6 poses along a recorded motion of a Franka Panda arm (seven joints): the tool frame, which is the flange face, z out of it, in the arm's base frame.
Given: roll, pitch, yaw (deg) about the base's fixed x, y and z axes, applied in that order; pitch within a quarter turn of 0, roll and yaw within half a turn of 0; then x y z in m.
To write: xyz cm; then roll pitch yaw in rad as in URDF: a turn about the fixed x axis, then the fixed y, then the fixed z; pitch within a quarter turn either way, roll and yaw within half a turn. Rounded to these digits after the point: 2 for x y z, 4 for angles.
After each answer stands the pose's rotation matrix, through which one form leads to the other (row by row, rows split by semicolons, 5 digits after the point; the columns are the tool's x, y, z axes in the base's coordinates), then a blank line. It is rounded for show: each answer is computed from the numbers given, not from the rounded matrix.
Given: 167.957, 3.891, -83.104, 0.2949, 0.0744, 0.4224
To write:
29.49, 7.44, 42.24, 2.9314, 0.0679, -1.4504
0.11979 -0.96922 -0.21510; -0.99048 -0.13148 0.04083; -0.06786 0.20816 -0.97574

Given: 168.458, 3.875, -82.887, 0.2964, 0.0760, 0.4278
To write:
29.64, 7.60, 42.78, 2.9401, 0.0676, -1.4467
0.12354 -0.97056 -0.20675; -0.99004 -0.13474 0.04093; -0.06758 0.19963 -0.97754

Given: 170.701, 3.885, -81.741, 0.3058, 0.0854, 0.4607
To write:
30.58, 8.54, 46.07, 2.9793, 0.0678, -1.4266
0.14332 -0.97505 -0.16952; -0.98735 -0.15259 0.04296; -0.06775 0.16122 -0.98459

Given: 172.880, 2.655, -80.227, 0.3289, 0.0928, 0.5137
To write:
32.89, 9.28, 51.37, 3.0173, 0.0463, -1.4002
0.16956 -0.97691 -0.12995; -0.98443 -0.17409 0.02426; -0.04632 0.12381 -0.99122

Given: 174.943, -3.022, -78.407, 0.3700, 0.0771, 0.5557
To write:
37.00, 7.71, 55.57, 3.0533, -0.0527, -1.3685
0.20068 -0.97672 -0.07580; -0.97824 -0.19562 -0.06916; 0.05272 0.08802 -0.99472

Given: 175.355, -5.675, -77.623, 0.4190, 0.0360, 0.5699
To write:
41.90, 3.60, 56.99, 3.0605, -0.0990, -1.3548
0.21329 -0.97527 -0.05797; -0.97197 -0.20582 -0.11363; 0.09889 0.08058 -0.99183

